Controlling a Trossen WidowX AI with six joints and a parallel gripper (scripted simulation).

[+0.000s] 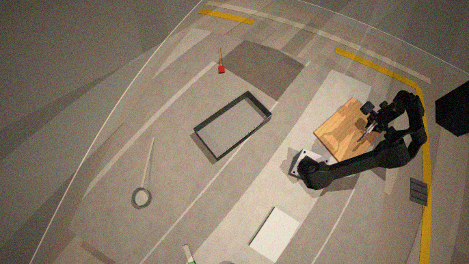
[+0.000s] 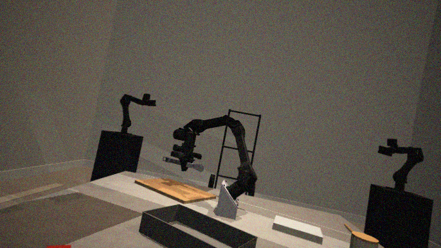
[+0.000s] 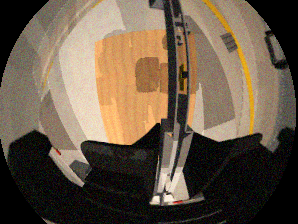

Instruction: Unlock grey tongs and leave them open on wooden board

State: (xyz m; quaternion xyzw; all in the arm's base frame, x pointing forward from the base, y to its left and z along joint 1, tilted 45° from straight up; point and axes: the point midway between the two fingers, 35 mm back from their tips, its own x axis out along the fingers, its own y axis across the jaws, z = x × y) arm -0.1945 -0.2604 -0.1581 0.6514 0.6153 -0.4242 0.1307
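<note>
Now: gripper tip 30 mm short of the wooden board, 10 mm to the left of it and 90 mm above it. Also, from my gripper tip: roasting tin (550 mm ahead, 270 mm to the left, 70 mm below); then pale slab (180 mm ahead, 580 mm to the left, 90 mm below).
</note>
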